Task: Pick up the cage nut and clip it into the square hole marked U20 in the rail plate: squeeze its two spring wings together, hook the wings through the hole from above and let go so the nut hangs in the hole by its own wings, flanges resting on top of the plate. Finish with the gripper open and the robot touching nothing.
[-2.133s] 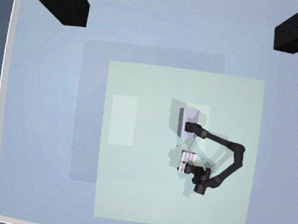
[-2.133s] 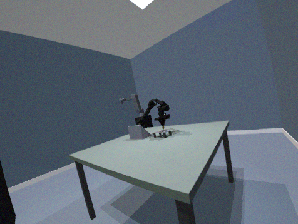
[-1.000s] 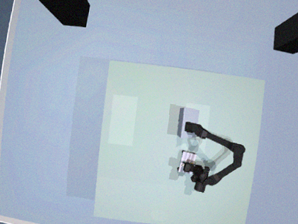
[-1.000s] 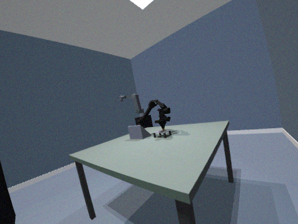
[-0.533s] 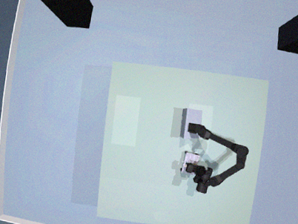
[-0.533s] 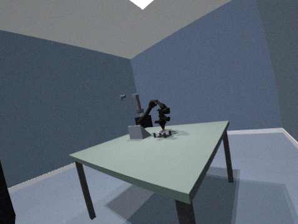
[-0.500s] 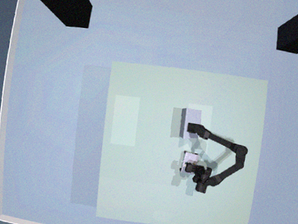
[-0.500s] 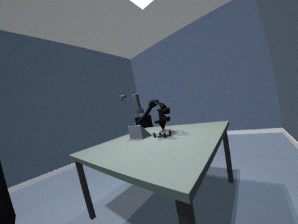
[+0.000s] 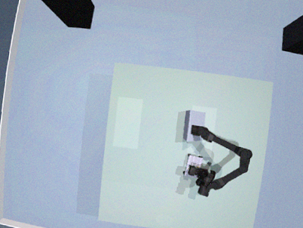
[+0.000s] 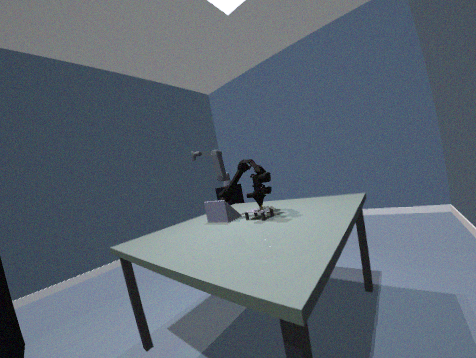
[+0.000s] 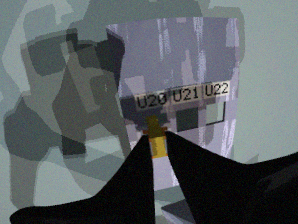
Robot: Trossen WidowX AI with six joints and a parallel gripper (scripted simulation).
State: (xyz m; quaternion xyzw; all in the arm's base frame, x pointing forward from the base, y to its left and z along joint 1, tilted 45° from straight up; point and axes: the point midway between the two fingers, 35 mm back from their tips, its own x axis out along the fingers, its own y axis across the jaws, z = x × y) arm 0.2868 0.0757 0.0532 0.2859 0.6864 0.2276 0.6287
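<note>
Right now my gripper tip is 1 cm above the cage nut.
</note>
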